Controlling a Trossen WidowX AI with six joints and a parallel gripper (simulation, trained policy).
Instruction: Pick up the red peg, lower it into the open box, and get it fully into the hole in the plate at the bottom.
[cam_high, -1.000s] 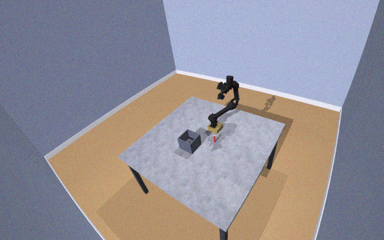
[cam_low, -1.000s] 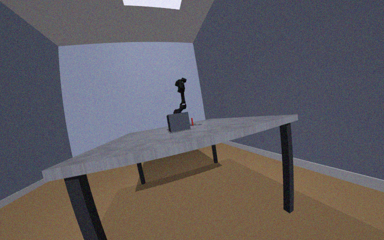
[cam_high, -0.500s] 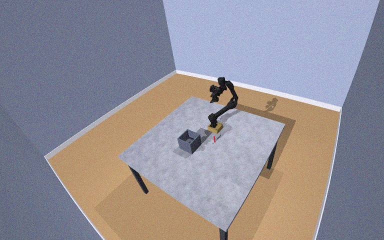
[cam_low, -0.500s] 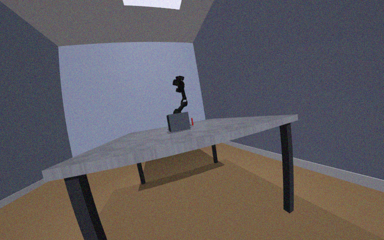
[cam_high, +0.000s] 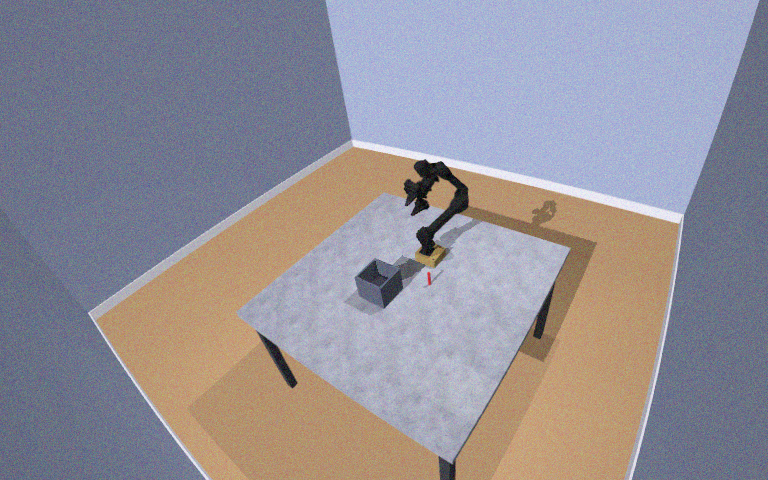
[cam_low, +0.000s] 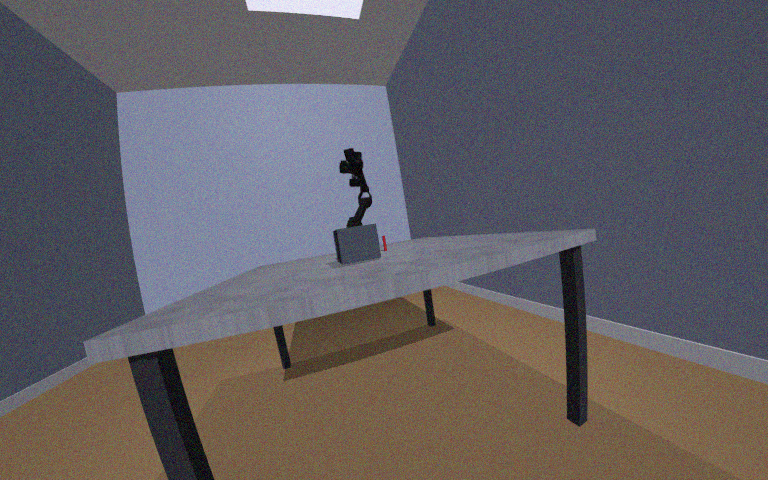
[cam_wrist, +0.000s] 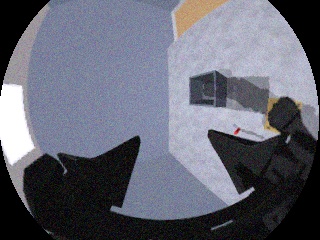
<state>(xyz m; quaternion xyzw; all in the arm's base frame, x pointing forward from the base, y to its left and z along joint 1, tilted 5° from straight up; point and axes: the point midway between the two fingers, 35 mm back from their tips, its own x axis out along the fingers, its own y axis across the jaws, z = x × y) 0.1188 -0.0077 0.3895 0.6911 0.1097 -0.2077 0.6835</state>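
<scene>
My gripper tip is 10 mm short of the red peg, 80 mm to the right of it and 380 mm above it. Also, from my gripper tip: plate (160 mm ahead, 110 mm to the right, 380 mm below).
</scene>
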